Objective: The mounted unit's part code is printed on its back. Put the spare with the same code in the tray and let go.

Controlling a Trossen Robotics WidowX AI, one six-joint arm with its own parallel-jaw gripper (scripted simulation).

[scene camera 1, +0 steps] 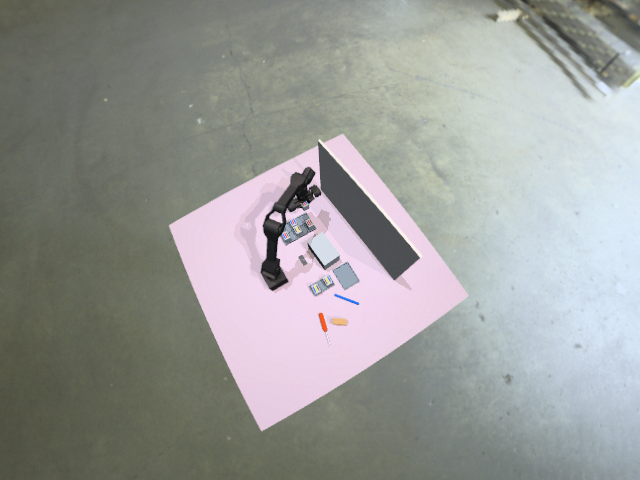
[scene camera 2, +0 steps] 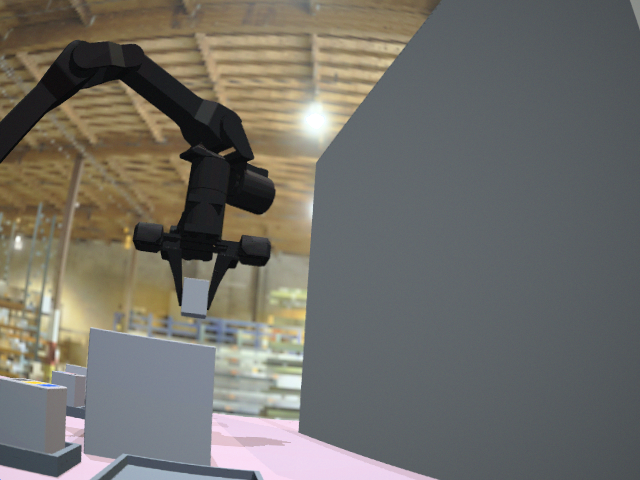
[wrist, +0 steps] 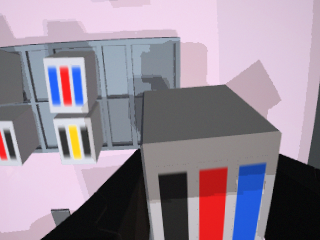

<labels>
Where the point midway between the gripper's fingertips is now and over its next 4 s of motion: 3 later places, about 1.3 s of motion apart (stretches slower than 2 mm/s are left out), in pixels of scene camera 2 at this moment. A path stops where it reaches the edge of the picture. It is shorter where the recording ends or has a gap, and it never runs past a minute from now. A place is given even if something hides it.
My gripper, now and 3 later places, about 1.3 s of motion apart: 193, 307; 258, 276; 204, 228; 206, 300
</labels>
